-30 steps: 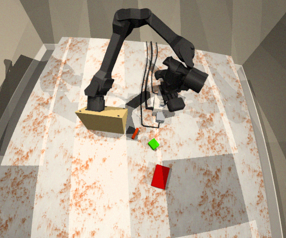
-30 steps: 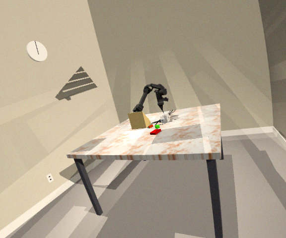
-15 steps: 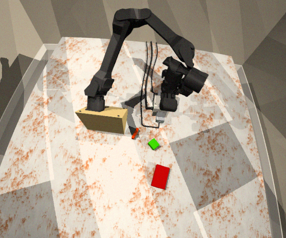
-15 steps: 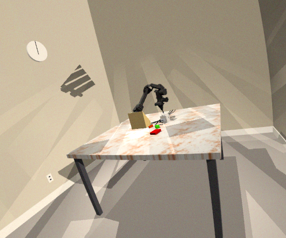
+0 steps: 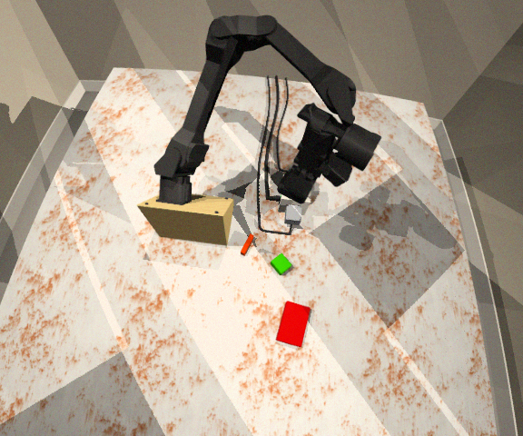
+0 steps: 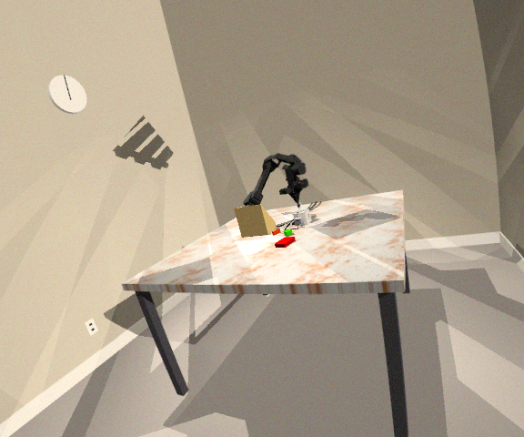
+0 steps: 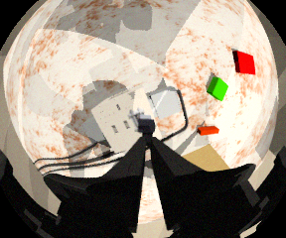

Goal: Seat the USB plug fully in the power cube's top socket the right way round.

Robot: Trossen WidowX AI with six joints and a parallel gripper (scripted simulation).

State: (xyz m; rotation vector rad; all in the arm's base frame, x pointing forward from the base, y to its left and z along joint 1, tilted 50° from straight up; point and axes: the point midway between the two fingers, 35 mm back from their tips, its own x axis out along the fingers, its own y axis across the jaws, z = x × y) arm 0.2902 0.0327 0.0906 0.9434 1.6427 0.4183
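Right now the dark usb plug is 20 mm below my gripper tip. Round my gripper tip: flat red block (30 mm ahead, 310 mm to the right, 120 mm below); then orange stick (110 mm behind, 130 mm to the right, 120 mm below); then green cube (20 mm behind, 170 mm to the right, 120 mm below).
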